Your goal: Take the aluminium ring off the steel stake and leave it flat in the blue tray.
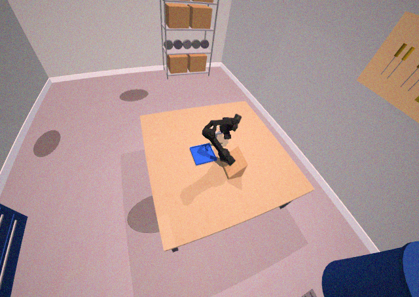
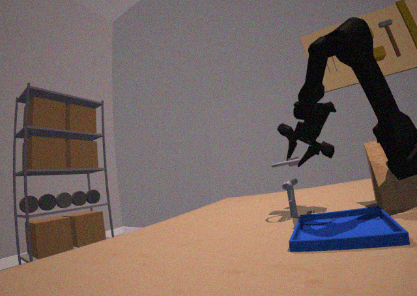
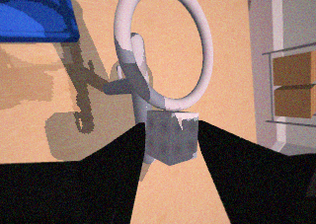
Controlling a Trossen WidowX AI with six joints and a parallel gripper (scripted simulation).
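The blue tray is 210 mm to the left of my gripper tip, 150 mm below it and 90 mm behind it. Round my gripper tip: aluminium ring (40 mm to the left, 10 mm ahead, 10 mm above).
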